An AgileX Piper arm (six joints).
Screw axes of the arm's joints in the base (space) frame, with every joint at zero. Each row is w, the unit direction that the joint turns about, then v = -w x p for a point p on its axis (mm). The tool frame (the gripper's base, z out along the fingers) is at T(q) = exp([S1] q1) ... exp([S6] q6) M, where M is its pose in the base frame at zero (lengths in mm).
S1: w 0 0 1 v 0 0 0
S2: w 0 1 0 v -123 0 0
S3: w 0 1 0 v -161.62 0 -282.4
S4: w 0.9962 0 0.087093 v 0 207.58 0
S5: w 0 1 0 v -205.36 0 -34.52
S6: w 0.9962 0 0.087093 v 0 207.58 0
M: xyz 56.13 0 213.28 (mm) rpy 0 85.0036 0 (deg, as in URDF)
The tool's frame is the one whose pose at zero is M.
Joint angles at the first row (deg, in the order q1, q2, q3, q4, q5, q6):
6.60 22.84 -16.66 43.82 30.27 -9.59
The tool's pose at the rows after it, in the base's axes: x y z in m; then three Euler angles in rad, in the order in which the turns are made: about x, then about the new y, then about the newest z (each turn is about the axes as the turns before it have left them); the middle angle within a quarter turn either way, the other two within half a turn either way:
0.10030 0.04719 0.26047 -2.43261 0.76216 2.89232
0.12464 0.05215 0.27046 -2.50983 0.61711 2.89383
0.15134 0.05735 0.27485 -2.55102 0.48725 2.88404
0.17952 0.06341 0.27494 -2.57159 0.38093 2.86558
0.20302 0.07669 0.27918 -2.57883 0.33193 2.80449
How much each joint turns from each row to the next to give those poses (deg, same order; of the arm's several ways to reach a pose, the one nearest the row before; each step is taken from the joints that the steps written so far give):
0.00 10.72 -6.70 -4.82 7.84 -2.10
0.00 9.80 -6.66 -2.65 5.92 -2.00
0.00 9.31 -5.95 -0.99 4.69 -2.55
0.38 8.76 -5.52 -0.30 3.19 -2.51
3.09 6.32 -5.48 -1.32 0.42 -0.77

